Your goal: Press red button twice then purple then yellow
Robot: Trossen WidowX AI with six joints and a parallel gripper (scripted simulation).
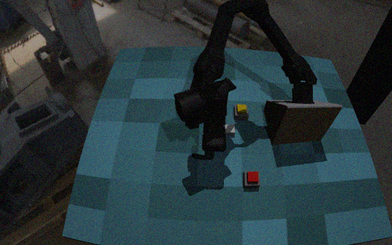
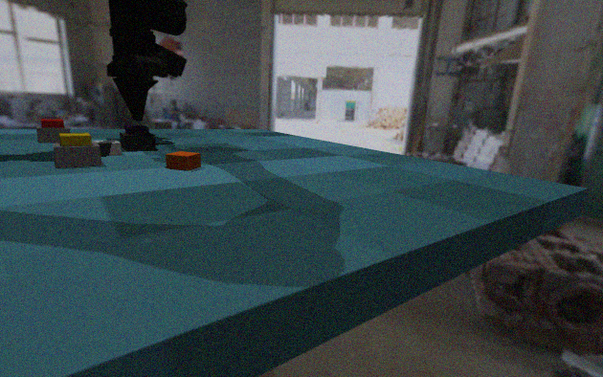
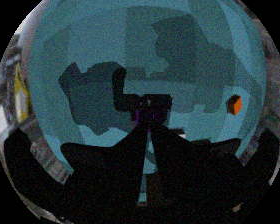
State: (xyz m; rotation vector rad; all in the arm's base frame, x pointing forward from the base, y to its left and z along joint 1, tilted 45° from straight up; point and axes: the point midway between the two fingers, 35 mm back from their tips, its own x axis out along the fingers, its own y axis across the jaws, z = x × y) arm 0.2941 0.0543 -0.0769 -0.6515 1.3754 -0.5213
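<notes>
Right now my gripper tip is 2 cm above the purple button. Round my gripper tip: grey block 6 cm to the right, 5 cm behind, 4 cm below; yellow button 13 cm to the right, 9 cm behind, 2 cm below; red button 13 cm behind, 12 cm to the left, 2 cm below.
</notes>
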